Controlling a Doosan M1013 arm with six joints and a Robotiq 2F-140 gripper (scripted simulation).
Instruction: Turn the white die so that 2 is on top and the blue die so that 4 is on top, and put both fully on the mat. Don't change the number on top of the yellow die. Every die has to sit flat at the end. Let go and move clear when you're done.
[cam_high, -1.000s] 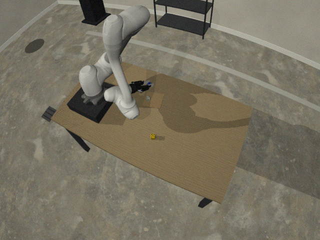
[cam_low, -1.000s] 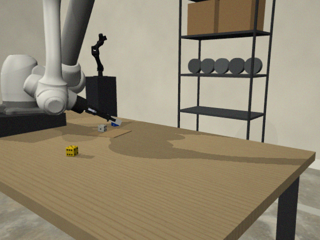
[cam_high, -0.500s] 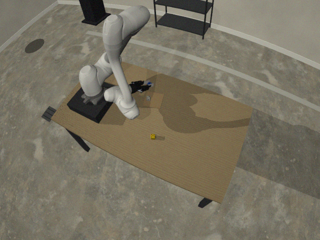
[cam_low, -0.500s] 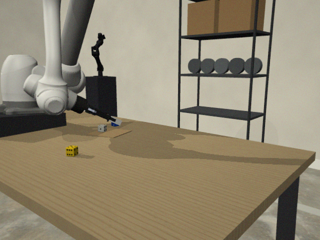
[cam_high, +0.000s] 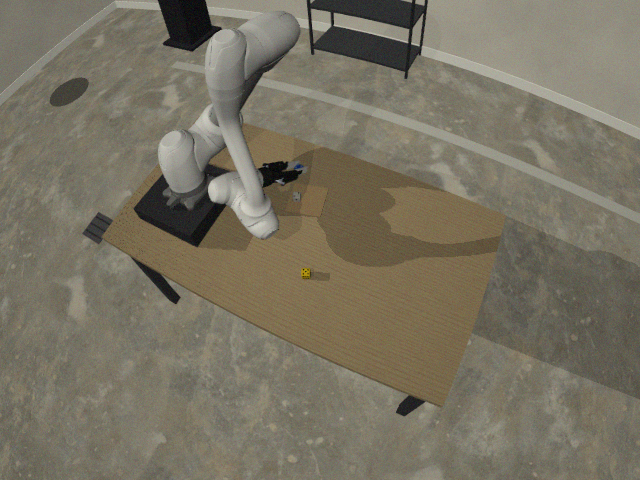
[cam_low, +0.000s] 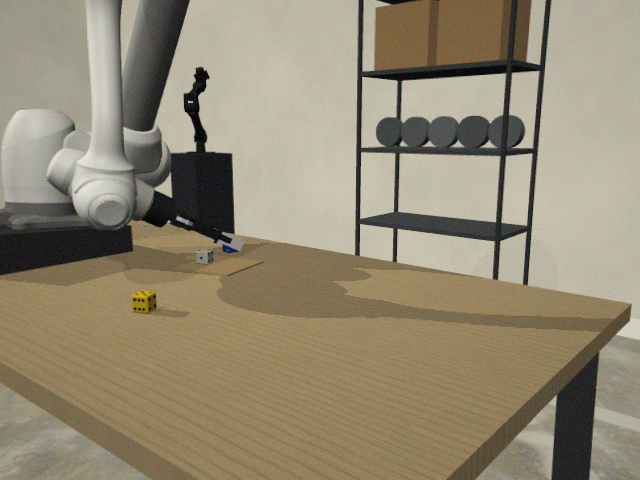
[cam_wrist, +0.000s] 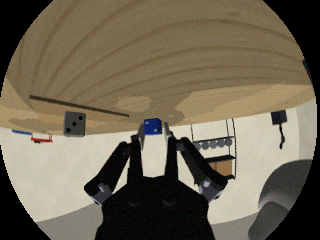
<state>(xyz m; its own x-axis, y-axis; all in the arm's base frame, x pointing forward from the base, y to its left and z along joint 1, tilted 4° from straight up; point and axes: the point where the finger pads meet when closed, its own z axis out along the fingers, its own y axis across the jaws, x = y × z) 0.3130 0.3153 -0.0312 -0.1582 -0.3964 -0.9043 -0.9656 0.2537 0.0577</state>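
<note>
Now: hand 1 cm to the right of the blue die and 2 cm above it. Also, from my hand: white die 7 cm ahead, 12 cm to the right, 1 cm below; mat 11 cm ahead, 10 cm to the right, 3 cm below; yellow die 28 cm ahead, 38 cm to the right, 2 cm below.
</note>
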